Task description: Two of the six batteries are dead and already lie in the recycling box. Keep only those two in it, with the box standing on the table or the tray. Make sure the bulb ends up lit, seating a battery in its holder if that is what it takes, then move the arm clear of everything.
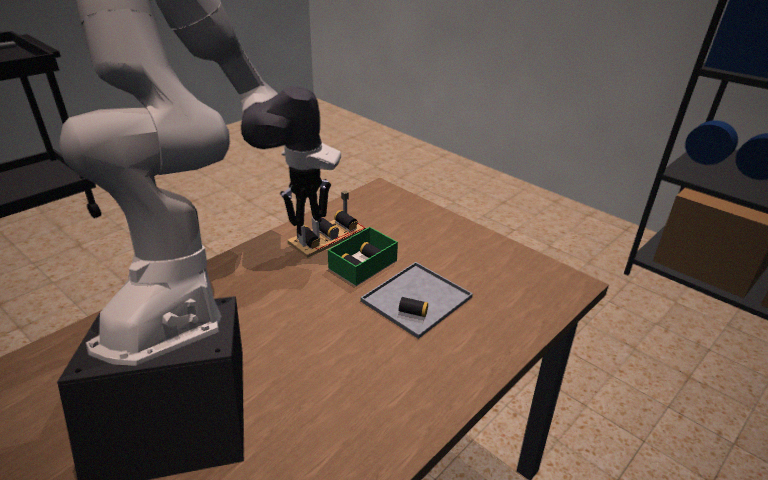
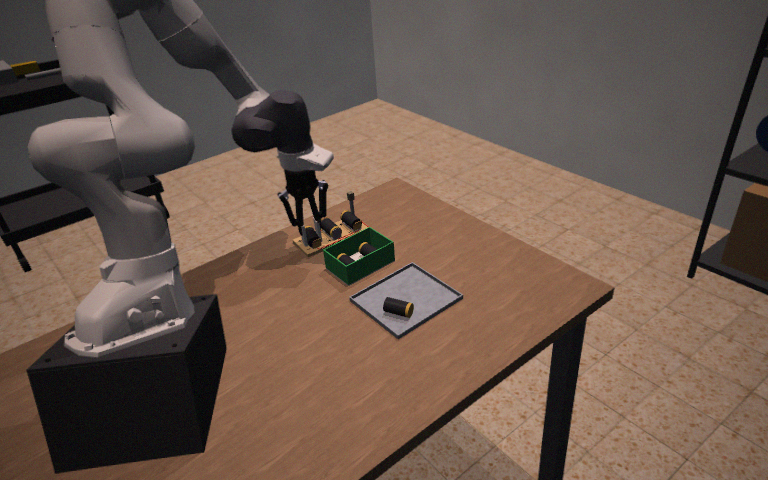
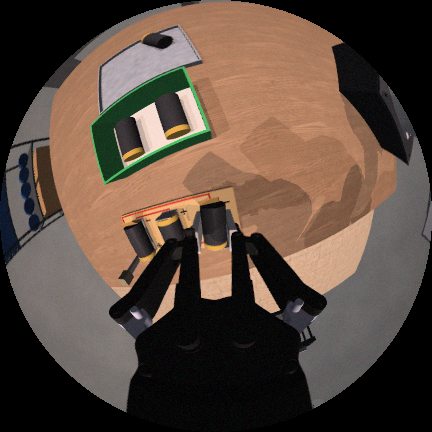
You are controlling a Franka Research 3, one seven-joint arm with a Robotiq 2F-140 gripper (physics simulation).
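Observation:
My gripper points down at the near end of the tan holder board, shut on a black battery. Whether that battery is fully seated is unclear. A middle battery and an end battery lie along the board. The green box stands on the table holding two batteries. No glow shows on the board.
A grey tray beyond the box bears one battery. A thin post with a dark block rises at the board's far end. Shelves stand off the table.

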